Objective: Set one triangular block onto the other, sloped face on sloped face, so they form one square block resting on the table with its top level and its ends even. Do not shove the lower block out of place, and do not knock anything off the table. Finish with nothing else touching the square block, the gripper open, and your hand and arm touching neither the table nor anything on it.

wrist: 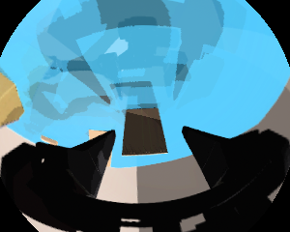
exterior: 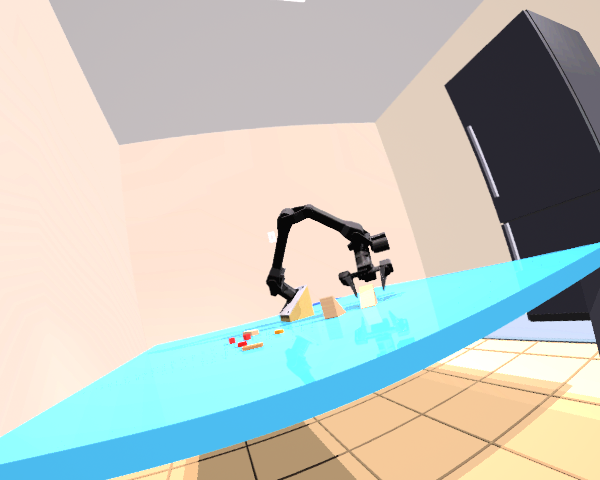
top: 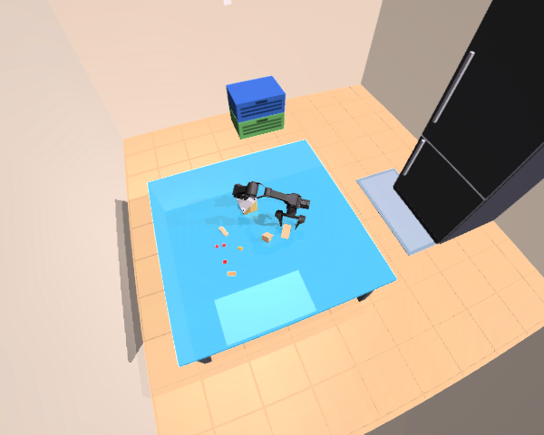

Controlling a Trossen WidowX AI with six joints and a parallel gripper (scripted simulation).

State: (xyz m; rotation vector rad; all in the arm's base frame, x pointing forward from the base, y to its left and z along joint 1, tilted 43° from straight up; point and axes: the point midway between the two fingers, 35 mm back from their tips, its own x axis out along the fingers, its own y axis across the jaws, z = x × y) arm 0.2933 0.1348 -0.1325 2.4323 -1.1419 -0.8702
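The triangular block lies 2 cm below my gripper tip and 1 cm to the right of it. The rest, counted from my gripper tip: orange bit 32 cm to the right, 3 cm below, 2 cm ahead.
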